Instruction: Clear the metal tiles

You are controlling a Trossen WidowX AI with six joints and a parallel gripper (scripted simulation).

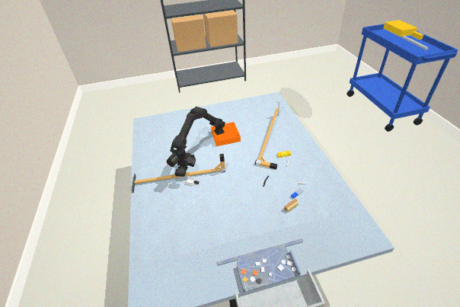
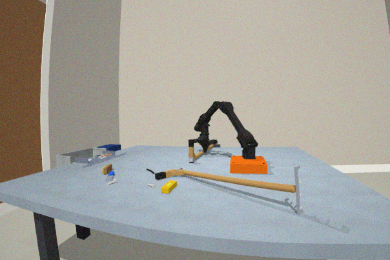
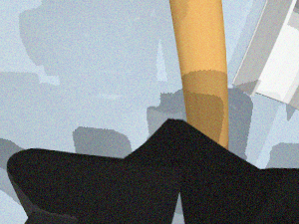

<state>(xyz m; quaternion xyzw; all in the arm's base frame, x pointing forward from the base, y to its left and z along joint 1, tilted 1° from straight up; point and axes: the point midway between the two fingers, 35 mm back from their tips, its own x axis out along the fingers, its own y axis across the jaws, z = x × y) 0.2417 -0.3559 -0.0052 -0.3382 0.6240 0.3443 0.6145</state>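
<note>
Right now the scraper is 5 cm above my gripper tip, 4 cm to the right of it and 1 cm ahead of it. The rest, counted from my gripper tip: white-and-black piece (9 cm ahead, 2 cm to the left, 1 cm below); yellow block (66 cm to the left, 17 cm ahead); black curved strip (43 cm to the left, 30 cm ahead, 1 cm below).
</note>
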